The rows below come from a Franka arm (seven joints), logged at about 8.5 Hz.
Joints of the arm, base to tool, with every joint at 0 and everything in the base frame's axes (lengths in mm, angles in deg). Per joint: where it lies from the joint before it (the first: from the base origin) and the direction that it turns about. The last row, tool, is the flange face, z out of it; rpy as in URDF.
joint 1: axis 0 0 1 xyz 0 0 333
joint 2: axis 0 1 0 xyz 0 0 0
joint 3: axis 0 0 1 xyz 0 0 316
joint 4: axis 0 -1 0 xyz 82.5 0 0
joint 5: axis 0 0 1 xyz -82.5 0 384
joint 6: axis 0 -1 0 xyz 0 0 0
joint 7: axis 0 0 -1 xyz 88 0 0
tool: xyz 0 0 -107 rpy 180 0 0
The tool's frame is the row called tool.
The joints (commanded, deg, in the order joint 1, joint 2, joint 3, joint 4, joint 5, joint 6, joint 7), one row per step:
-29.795, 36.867, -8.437, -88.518, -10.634, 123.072, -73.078
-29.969, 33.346, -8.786, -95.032, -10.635, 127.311, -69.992
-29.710, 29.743, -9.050, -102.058, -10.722, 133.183, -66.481
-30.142, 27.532, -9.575, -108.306, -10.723, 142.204, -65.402
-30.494, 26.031, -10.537, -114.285, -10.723, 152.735, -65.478
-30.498, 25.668, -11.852, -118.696, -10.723, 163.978, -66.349
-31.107, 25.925, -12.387, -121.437, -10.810, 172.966, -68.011
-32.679, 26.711, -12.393, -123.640, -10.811, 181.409, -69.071
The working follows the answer.
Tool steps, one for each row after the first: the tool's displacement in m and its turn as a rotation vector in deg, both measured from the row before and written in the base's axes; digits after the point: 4 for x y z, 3 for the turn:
-0.0199, 0.0058, -0.0018, -0.593, -1.870, -3.034
-0.0167, 0.0124, -0.0027, -1.034, -3.039, -2.603
-0.0173, 0.0027, -0.0071, -2.030, -4.705, -0.530
-0.0187, 0.0010, -0.0083, -2.707, -5.265, 0.520
-0.0138, -0.0010, -0.0052, -3.766, -5.768, 1.485
-0.0105, -0.0021, -0.0030, -3.406, -4.412, 2.001
-0.0141, -0.0055, -0.0051, -2.994, -4.202, 0.754

Tool pose at each row, in the base's axes (x y z in m, rotation vector in deg; rounded; the steps above come from the unrounded poses):
0.5553, -0.4277, 0.2759, 161.128, 62.527, -19.140
0.5354, -0.4219, 0.2741, 162.209, 57.710, -16.991
0.5187, -0.4095, 0.2714, 162.306, 53.075, -13.319
0.5014, -0.4068, 0.2643, 159.958, 50.631, -7.514
0.4827, -0.4058, 0.2560, 156.177, 49.268, -1.247
0.4689, -0.4067, 0.2508, 150.676, 48.732, 5.163
0.4584, -0.4088, 0.2478, 145.499, 49.264, 9.829
0.4443, -0.4143, 0.2427, 141.155, 48.239, 13.848

